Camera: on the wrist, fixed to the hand. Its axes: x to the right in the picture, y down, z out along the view.
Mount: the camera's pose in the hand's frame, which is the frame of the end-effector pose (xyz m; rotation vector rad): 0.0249 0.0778 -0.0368 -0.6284 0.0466 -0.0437
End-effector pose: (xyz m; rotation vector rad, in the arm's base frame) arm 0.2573 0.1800 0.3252 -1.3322 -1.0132 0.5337
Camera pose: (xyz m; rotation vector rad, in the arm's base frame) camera 0.3177 0.1968 0.2612 -1.8562 -1.2214 0.1440
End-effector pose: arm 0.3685 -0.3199 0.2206 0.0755 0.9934 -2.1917
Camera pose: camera 0.3909 -0.3443 0.1374 -0.1886 1.6731 -1.8259
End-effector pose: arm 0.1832 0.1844 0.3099 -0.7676 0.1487 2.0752
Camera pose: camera 0.1291 0.1419 0.2525 -1.1758 -0.5148 2.0728
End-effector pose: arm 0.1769 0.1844 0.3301 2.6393 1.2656 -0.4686
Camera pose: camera 0.2599 0.1648 0.3575 2.1034 1.2307 0.0004
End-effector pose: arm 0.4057 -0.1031 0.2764 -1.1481 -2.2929 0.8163
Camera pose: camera 0.4581 -0.0341 0.2535 -1.3327 -2.6011 0.0297
